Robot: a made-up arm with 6 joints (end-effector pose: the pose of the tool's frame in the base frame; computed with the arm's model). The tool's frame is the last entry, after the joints. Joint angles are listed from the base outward.
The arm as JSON. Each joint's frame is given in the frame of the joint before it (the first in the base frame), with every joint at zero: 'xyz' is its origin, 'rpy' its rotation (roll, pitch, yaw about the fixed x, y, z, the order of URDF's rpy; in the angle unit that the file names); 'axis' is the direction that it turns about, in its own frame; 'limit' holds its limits. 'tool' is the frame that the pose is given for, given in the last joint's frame.
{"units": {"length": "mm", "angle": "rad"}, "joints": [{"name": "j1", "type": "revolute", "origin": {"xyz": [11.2, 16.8, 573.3], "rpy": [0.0, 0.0, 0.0]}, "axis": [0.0, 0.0, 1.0], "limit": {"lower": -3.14, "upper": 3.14}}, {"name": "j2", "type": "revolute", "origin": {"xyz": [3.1, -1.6, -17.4], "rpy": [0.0, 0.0, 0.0]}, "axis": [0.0, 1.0, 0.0], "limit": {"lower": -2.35, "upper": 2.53}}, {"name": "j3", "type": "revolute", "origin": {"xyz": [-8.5, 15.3, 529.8], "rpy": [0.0, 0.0, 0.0]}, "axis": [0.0, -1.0, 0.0], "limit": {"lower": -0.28, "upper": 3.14}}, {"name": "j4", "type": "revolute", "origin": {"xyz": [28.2, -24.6, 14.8], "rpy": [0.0, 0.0, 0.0]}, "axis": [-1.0, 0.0, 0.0], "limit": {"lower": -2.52, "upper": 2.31}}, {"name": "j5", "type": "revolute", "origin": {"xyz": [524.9, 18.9, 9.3], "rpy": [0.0, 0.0, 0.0]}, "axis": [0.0, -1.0, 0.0], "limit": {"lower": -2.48, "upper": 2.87}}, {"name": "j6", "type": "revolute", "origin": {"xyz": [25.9, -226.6, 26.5], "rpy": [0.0, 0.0, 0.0]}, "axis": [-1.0, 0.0, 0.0], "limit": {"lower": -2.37, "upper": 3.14}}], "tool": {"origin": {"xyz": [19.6, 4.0, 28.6], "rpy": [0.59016, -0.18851, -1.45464]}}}
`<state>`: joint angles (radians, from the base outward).
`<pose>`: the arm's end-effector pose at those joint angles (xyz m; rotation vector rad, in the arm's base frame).
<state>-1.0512 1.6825 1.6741 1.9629 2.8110 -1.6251</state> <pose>0.5905 -0.8421 0.7357 0.4762 0.3202 0.2279</pose>
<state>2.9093 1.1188 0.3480 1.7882 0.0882 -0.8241</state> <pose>-1.0400 0.1644 0.5403 0.4092 -0.8514 2.1348</pose>
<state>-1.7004 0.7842 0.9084 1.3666 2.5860 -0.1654</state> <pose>-0.1616 -0.7936 1.2116 -0.2582 -1.7039 0.1381</pose>
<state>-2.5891 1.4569 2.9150 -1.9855 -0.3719 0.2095</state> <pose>-0.6372 -0.4178 1.2150 0.5661 -2.1006 -1.5281</pose>
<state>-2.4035 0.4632 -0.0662 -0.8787 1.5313 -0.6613</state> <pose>-0.5693 -0.2458 0.6759 0.0737 1.8839 0.8873</pose>
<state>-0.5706 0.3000 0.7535 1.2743 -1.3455 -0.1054</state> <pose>0.4795 -0.3943 1.5200 -1.4283 -0.2914 -2.4407</pose>
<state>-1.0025 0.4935 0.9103 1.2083 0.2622 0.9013</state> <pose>0.3714 -0.5824 1.4534 -2.2118 -1.4236 -0.7458</pose>
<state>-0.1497 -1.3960 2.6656 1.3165 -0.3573 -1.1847</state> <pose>-0.6792 0.0818 0.0041 -1.4334 1.1883 -0.9221</pose>
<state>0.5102 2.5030 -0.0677 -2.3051 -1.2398 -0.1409</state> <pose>-0.2891 0.0091 -0.0912 0.1060 -1.6758 1.7214</pose>
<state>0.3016 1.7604 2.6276 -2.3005 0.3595 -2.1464</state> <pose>0.9778 0.4392 0.7949 -0.8600 -1.9530 -0.8905</pose>
